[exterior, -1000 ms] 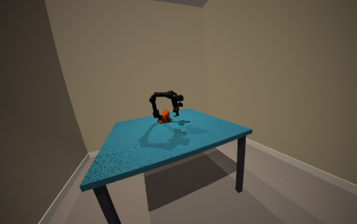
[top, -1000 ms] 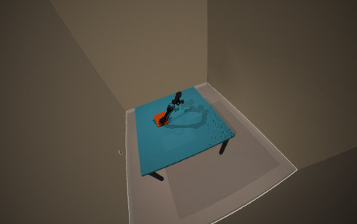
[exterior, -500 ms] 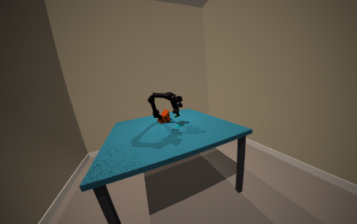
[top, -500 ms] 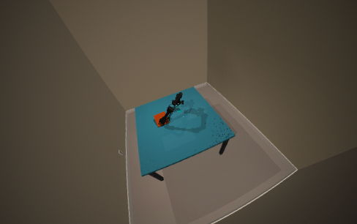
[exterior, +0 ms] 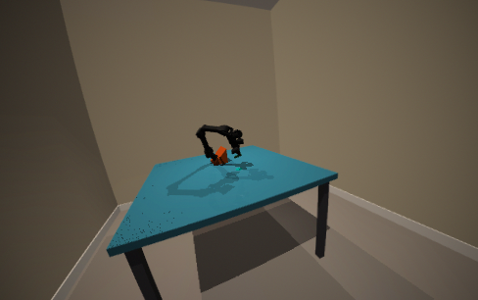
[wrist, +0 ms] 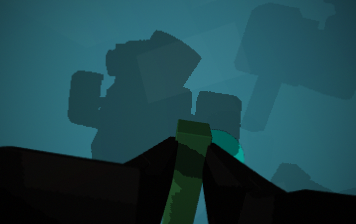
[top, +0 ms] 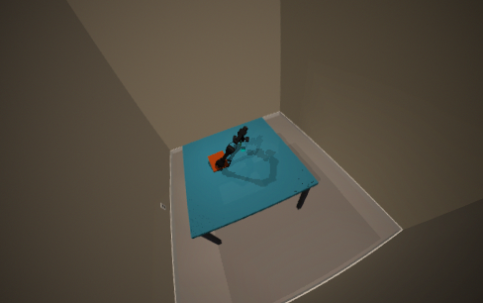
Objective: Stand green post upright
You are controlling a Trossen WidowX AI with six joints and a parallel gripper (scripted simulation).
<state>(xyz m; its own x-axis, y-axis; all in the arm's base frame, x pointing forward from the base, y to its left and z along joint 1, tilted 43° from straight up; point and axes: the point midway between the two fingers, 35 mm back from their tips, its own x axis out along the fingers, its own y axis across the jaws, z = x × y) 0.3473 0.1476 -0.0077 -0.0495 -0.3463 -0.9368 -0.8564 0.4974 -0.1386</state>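
The cyan circle is 3 cm to the right of my gripper tip and 12 cm below it. From my gripper tip the other things lie so: green post (1 cm behind, 2 cm to the right, 1 cm below).
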